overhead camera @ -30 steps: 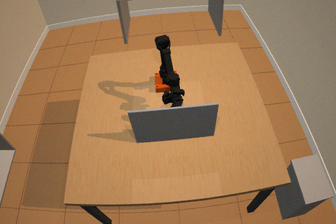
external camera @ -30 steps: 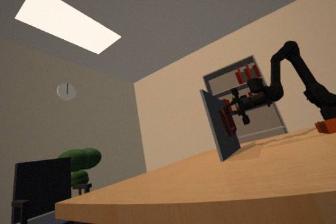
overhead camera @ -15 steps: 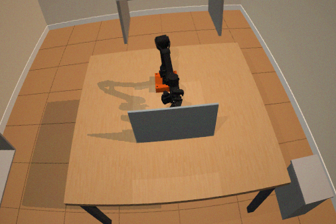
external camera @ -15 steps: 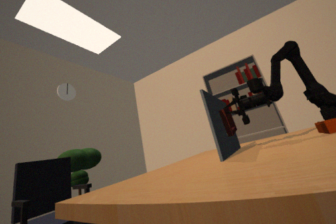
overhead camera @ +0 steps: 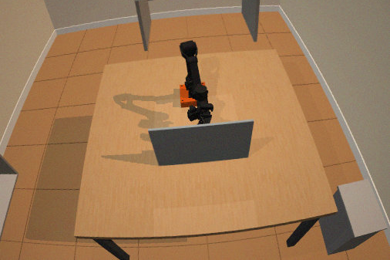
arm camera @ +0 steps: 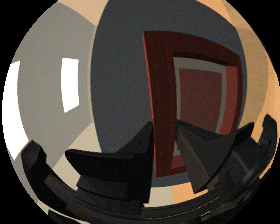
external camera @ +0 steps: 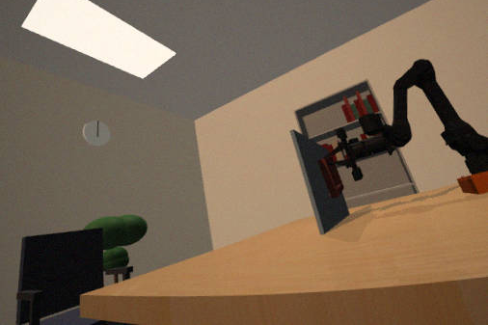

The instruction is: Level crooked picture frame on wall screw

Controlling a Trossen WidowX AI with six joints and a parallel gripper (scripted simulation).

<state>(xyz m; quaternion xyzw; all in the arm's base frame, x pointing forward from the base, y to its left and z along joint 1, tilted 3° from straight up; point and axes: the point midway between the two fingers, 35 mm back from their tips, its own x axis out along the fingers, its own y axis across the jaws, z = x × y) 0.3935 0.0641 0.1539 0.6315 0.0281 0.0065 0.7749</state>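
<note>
Now: the dark red picture frame 10 mm to the right of my gripper tip and 50 mm below it. From my gripper tip the other things lie so: grey wall panel (20 mm ahead, 20 mm to the right, 60 mm below).
</note>
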